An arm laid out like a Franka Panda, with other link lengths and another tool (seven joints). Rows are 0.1 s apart.
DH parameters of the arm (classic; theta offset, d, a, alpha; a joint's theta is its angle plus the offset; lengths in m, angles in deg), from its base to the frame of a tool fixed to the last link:
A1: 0 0.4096 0 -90
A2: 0 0 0 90
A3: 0 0.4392 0.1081 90
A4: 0 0 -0.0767 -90
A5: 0 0.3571 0 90
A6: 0 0 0.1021 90
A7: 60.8 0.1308 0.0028 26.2
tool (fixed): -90 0.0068 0 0
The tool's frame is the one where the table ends.
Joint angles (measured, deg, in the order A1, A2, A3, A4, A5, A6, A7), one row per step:
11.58, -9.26, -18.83, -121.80, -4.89, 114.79, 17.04
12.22, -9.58, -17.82, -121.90, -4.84, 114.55, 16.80
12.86, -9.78, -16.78, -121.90, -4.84, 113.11, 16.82
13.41, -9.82, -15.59, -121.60, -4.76, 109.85, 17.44
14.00, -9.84, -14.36, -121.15, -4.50, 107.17, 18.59
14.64, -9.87, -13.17, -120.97, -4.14, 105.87, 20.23
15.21, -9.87, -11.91, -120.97, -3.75, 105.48, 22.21
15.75, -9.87, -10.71, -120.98, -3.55, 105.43, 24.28
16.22, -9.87, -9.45, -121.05, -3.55, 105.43, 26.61
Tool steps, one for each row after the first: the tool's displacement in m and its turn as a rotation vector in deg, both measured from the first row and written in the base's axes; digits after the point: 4 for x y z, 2 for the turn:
-0.0002, 0.0149, 0.0019, -0.03, -0.01, 1.86
-0.0028, 0.0301, 0.0013, -0.07, 1.20, 3.46
-0.0087, 0.0457, -0.0013, -0.07, 4.05, 4.42
-0.0132, 0.0620, -0.0015, -0.07, 6.18, 4.88
-0.0158, 0.0785, -0.0015, -0.07, 7.17, 4.88
-0.0173, 0.0953, -0.0017, -0.11, 7.47, 4.56
-0.0184, 0.1109, -0.0015, -0.30, 7.42, 4.14
-0.0200, 0.1260, -0.0016, -0.71, 7.35, 3.51

